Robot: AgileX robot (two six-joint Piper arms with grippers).
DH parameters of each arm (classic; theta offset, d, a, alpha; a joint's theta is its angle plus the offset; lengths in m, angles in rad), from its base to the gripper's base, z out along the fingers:
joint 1: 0 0.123 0 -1.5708
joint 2: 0.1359 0 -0.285 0
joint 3: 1.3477 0 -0.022 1.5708
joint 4: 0 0.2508 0 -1.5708
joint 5: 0 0 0.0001 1.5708
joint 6: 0 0.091 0 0
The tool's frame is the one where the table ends.
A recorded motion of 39 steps. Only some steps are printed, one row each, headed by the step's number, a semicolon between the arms.
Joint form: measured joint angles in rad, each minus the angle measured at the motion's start. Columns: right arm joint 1, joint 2, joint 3, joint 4, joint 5, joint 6; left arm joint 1, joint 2, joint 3, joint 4, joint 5, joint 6.
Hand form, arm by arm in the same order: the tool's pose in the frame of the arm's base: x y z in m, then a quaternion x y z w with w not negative. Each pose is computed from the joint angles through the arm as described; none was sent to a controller.
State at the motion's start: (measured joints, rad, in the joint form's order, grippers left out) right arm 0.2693 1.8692 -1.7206 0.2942 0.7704 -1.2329; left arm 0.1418 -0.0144 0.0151 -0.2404 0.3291 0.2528
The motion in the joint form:
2: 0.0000 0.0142 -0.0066 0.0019 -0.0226 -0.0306; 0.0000 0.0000 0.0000 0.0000 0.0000 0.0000
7: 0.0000 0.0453 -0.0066 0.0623 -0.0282 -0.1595; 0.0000 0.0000 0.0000 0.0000 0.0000 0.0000
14: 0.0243 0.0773 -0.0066 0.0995 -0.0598 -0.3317; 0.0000 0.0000 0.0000 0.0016 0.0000 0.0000
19: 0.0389 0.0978 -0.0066 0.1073 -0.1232 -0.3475; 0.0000 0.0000 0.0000 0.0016 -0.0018 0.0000
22: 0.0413 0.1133 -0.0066 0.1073 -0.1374 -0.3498; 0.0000 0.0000 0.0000 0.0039 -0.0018 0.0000
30: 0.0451 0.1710 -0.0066 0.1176 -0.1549 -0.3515; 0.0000 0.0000 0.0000 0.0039 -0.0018 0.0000
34: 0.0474 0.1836 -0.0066 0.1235 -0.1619 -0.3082; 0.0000 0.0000 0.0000 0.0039 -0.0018 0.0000
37: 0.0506 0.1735 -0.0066 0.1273 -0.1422 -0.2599; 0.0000 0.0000 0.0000 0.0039 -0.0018 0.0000
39: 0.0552 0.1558 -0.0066 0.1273 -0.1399 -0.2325; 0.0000 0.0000 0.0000 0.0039 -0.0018 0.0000
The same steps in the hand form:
2: 0.4171 0.1339 0.3208 -0.59195 0.70662 -0.05666 0.38350; 0.0538 0.0006 0.1800 -0.02201 0.78422 0.02143 0.61972
7: 0.4224 0.1389 0.3086 -0.62558 0.67867 -0.05251 0.38118; 0.0538 0.0006 0.1800 -0.02201 0.78422 0.02143 0.61972
14: 0.4262 0.1527 0.2968 -0.67840 0.62311 -0.06885 0.38311; 0.0538 0.0006 0.1800 -0.02157 0.78427 0.02210 0.61965
19: 0.4316 0.1599 0.2912 -0.67564 0.61516 -0.08116 0.39812; 0.0538 0.0007 0.1802 -0.02169 0.78373 0.02229 0.62033
22: 0.4347 0.1617 0.2849 -0.67580 0.61576 -0.08202 0.39674; 0.0538 0.0007 0.1801 -0.02106 0.78380 0.02325 0.62022
30: 0.4434 0.1663 0.2590 -0.67726 0.62494 -0.07041 0.38185; 0.0538 0.0007 0.1801 -0.02106 0.78380 0.02325 0.62022
34: 0.4450 0.1681 0.2536 -0.66266 0.64157 -0.05906 0.38180; 0.0538 0.0007 0.1801 -0.02106 0.78380 0.02325 0.62022
37: 0.4418 0.1694 0.2574 -0.64998 0.65593 -0.04397 0.38123; 0.0538 0.0007 0.1801 -0.02106 0.78380 0.02325 0.62022
39: 0.4385 0.1707 0.2656 -0.64148 0.66027 -0.04071 0.38844; 0.0538 0.0007 0.1801 -0.02106 0.78380 0.02325 0.62022

